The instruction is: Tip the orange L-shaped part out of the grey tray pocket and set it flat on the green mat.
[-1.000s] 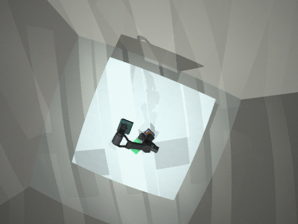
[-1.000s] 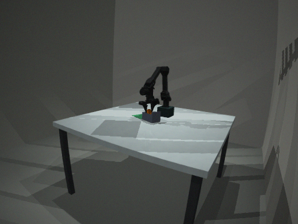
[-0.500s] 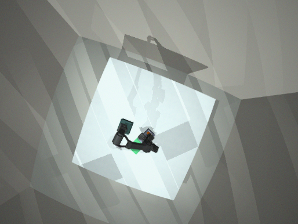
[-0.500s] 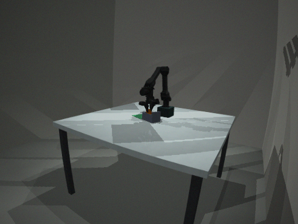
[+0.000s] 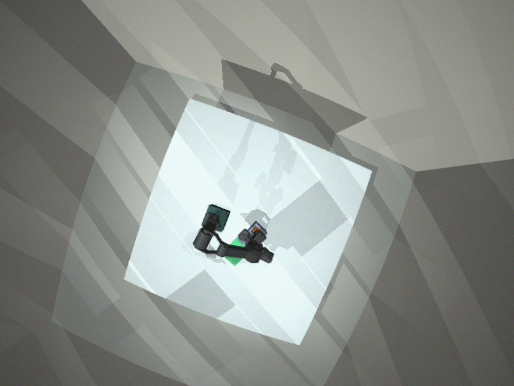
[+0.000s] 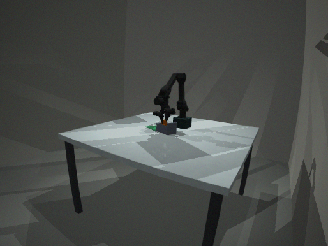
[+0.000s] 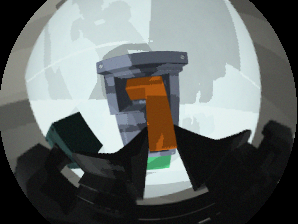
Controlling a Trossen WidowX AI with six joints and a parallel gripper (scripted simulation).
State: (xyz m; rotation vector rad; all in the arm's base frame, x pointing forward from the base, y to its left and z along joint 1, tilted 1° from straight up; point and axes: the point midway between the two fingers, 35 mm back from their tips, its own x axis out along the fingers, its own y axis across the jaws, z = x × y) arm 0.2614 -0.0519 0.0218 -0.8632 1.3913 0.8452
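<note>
Right now my gripper tip is 12 cm to the left of the green mat, 9 cm above it and 8 cm past it. The rest, counted from my gripper tip: orange L-shaped part: 4 cm to the left, 3 cm below.
</note>
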